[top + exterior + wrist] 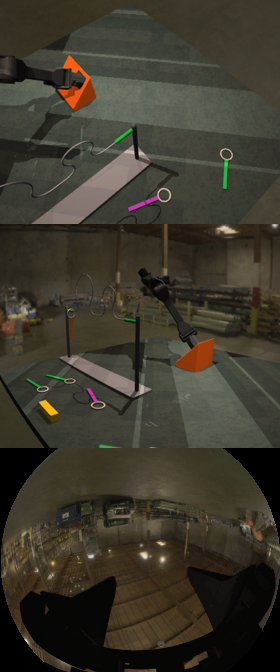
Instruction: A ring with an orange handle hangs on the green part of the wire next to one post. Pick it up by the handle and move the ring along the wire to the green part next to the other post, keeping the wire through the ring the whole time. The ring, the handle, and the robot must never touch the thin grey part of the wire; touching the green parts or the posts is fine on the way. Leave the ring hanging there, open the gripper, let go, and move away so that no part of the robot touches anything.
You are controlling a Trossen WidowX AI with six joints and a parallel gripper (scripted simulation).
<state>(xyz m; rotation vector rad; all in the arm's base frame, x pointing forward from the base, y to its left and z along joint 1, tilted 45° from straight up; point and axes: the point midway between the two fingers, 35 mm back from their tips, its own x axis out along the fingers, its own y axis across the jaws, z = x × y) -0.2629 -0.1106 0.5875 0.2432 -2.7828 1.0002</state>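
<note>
The orange-handled ring is 72 cm ahead of my gripper tip, 24 cm below it and 2 cm to the right of it. Round my gripper tip: green-handled ring (96 cm ahead, 77 cm to the left, 47 cm below); then yellow block (106 cm ahead, 46 cm below, 44 cm to the left); then magenta-handled ring (88 cm ahead, 47 cm below, 45 cm to the left).
</note>
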